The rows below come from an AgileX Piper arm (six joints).
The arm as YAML. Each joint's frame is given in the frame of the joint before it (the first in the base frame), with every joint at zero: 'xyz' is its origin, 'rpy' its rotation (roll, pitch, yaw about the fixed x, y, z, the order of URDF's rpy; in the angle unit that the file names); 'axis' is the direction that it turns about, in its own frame. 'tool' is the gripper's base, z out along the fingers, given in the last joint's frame.
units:
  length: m
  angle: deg
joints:
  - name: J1
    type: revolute
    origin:
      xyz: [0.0, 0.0, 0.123]
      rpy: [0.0, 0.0, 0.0]
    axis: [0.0, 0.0, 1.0]
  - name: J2
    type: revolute
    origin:
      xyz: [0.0, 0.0, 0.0]
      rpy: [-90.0, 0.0, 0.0]
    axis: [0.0, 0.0, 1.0]
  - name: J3
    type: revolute
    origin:
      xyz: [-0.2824, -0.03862, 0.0]
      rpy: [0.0, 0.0, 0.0]
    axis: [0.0, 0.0, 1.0]
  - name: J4
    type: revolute
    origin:
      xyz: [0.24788, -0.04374, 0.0]
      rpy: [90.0, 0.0, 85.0]
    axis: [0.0, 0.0, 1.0]
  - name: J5
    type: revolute
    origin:
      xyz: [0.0, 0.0, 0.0]
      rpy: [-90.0, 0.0, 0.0]
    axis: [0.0, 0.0, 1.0]
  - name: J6
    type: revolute
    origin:
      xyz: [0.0, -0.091, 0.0]
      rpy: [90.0, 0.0, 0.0]
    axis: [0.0, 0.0, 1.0]
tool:
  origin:
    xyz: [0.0, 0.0, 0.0]
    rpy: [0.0, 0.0, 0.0]
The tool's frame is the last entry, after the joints.
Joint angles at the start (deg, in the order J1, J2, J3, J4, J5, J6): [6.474, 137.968, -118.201, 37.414, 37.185, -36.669]
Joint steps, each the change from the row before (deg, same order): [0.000, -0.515, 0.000, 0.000, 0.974, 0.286]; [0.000, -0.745, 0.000, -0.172, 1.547, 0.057]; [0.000, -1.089, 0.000, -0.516, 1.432, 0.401]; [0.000, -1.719, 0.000, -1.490, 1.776, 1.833]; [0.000, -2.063, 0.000, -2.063, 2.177, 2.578]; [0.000, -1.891, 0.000, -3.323, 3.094, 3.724]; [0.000, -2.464, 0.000, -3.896, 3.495, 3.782]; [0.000, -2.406, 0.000, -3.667, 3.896, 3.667]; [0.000, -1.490, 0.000, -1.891, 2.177, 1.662]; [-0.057, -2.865, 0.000, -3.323, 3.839, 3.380]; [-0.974, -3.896, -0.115, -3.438, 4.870, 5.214]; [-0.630, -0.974, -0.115, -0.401, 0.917, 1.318]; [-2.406, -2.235, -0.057, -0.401, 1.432, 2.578]
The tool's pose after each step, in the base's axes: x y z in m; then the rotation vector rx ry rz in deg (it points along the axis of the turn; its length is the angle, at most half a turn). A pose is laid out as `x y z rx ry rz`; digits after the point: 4 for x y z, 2 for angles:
0.5337 0.0949 0.1842 -24.29 132.46 26.68
0.5308 0.0956 0.1900 -25.27 132.84 27.33
0.5276 0.0959 0.1989 -26.09 132.98 27.63
0.5228 0.0953 0.2126 -26.20 133.43 27.62
0.5164 0.0941 0.2287 -25.99 134.25 27.37
0.5088 0.0917 0.2415 -25.51 136.65 26.51
0.4989 0.0881 0.2586 -25.11 139.04 24.67
0.4880 0.0840 0.2746 -24.37 141.81 22.73
0.4812 0.0816 0.2847 -24.12 143.08 21.47
0.4680 0.0763 0.3043 -22.63 145.24 19.08
0.4499 0.0626 0.3313 -17.39 147.71 16.57
0.4458 0.0568 0.3387 -15.25 147.88 16.31
0.4372 0.0372 0.3550 -9.38 147.58 15.81

